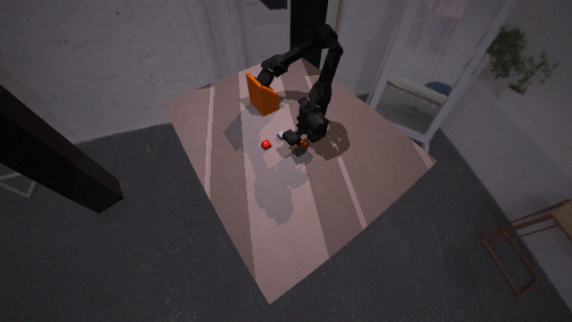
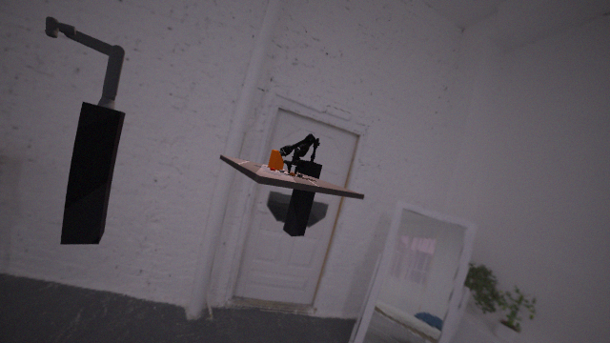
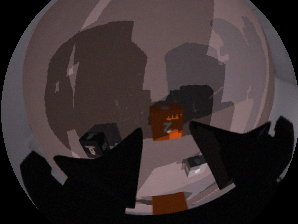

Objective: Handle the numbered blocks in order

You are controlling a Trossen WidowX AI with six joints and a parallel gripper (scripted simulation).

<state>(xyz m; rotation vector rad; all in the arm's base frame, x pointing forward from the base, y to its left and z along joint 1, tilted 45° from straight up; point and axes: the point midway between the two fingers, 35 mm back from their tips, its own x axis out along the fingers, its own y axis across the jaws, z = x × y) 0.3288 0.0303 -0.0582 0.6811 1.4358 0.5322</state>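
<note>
The orange block lies 1 cm ahead of my gripper tip. From my gripper tip the other things lie so: red block 13 cm to the right, 9 cm behind.
</note>
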